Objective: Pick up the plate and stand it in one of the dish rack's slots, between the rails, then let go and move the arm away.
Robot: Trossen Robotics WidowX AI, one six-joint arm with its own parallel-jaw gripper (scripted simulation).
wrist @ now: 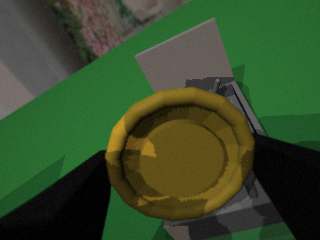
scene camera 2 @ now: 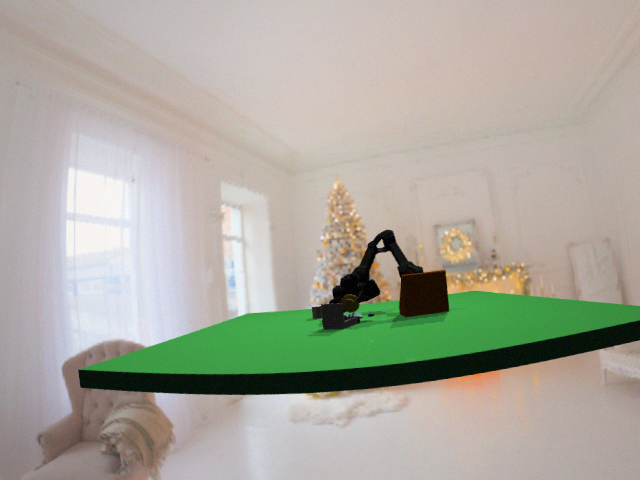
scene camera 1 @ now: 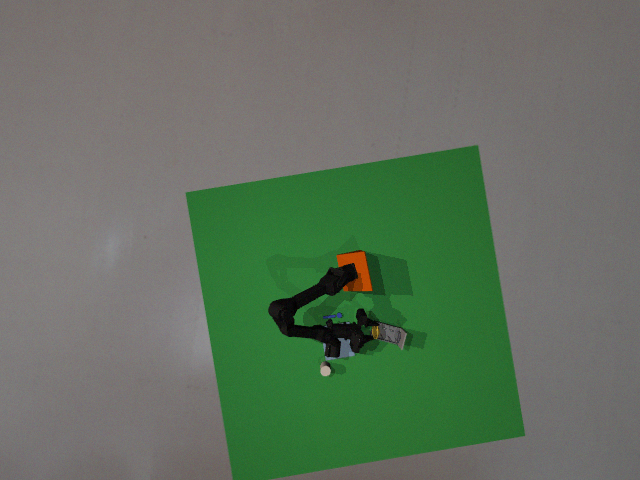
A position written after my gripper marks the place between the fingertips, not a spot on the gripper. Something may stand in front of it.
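Note:
My gripper (scene camera 2: 349,304) is carrying a plate (wrist: 179,154). I see the gripper (wrist: 178,150) from the wrist as well, and scene camera 1 also shows me the gripper (scene camera 1: 377,331). There is a dish rack (scene camera 2: 333,316) here too.

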